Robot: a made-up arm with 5 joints. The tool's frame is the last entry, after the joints.
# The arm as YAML. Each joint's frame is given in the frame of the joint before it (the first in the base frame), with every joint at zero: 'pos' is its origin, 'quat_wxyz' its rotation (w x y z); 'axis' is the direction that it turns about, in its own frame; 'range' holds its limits. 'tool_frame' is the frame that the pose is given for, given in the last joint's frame.
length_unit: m
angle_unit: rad
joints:
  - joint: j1
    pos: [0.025, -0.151, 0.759]
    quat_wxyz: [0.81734, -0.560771, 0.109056, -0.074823]
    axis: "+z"
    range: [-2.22, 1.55]
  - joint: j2
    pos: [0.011, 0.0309, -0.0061]
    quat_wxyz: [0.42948, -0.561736, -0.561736, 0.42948]
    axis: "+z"
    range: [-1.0, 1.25]
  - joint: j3
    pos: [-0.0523, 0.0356, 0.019]
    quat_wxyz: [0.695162, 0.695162, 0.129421, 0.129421]
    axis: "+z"
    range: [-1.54, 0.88]
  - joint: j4
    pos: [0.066, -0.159, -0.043]
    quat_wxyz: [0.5, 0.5, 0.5, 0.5]
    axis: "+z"
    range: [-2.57, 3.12]
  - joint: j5
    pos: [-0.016, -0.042, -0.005]
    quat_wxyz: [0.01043, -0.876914, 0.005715, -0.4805]
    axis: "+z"
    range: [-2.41, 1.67]
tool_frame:
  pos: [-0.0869, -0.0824, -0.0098]
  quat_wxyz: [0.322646, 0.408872, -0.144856, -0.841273]
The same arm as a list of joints. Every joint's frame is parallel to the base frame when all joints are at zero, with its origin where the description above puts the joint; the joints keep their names.
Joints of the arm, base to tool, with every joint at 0 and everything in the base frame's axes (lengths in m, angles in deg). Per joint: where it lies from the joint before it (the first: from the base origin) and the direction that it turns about. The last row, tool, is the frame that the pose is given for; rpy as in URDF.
j1: offset 0.025 -0.151 0.759 axis 0.262189 0.900361 0.347285
j2: offset 0.009 0.0029 -0.032 axis -1 0 0
j3: offset -0.019 -0.052 0.036 axis 0 1 0
j4: offset 0.159 -0.043 -0.066 axis 0 0 -1
j5: offset 0.016 -0.042 0.005 axis -0.842834 0.012801 0.538022
tool: offset 0.055 0.084 0.066 rpy -5.88 -2.86 41.57
Joint limits (deg, base to tool): -127.2..88.81 -57.3..71.62 -88.24..50.42 -147.25..178.76 -138.08..95.68

